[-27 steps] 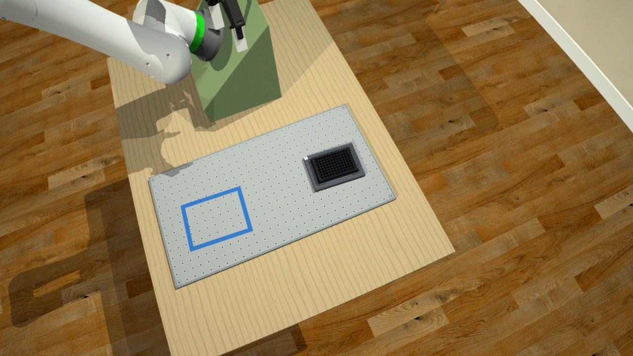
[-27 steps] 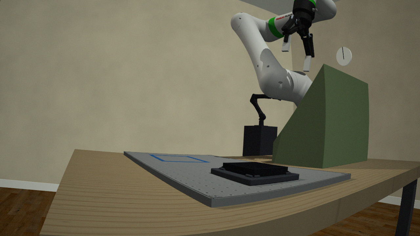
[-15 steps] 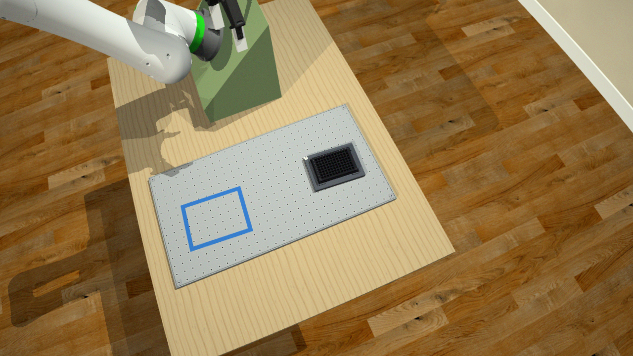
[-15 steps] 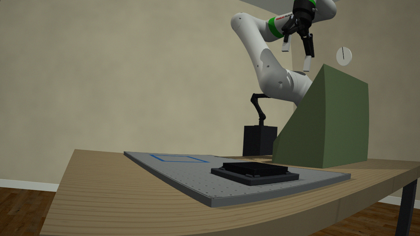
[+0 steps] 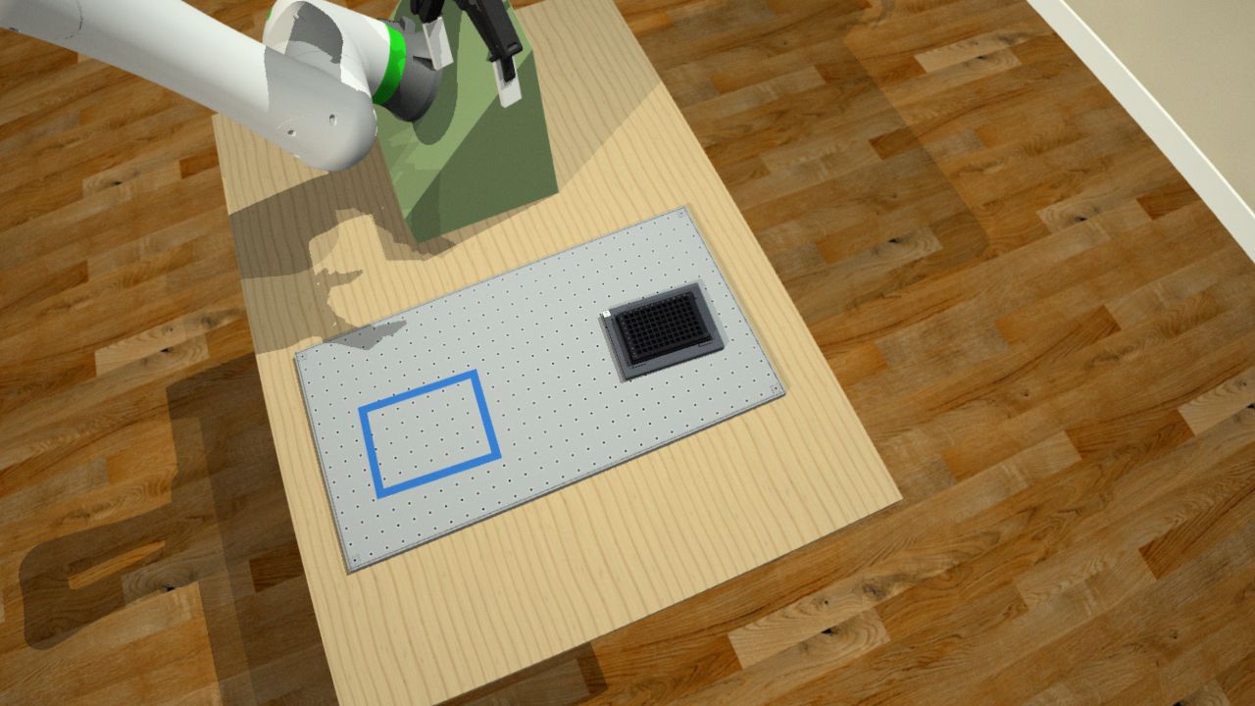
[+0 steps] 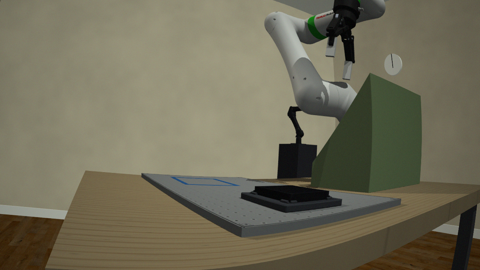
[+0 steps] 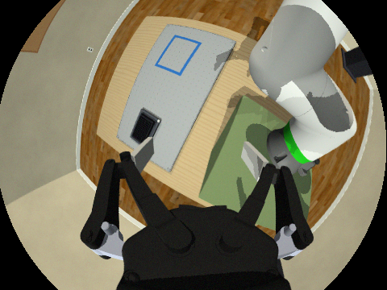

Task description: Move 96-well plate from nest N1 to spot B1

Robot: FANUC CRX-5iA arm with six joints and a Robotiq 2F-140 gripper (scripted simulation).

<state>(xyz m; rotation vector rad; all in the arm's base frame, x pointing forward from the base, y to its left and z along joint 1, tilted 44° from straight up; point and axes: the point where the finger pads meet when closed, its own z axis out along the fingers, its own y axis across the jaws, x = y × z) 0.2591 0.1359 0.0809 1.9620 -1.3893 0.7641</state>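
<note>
Right now my hand is 300 mm short of the 96-well plate, 110 mm to the right of it and 330 mm above it. From my hand the other things lie so: plate nest N1: 300 mm ahead, 110 mm to the left, 340 mm below.
</note>
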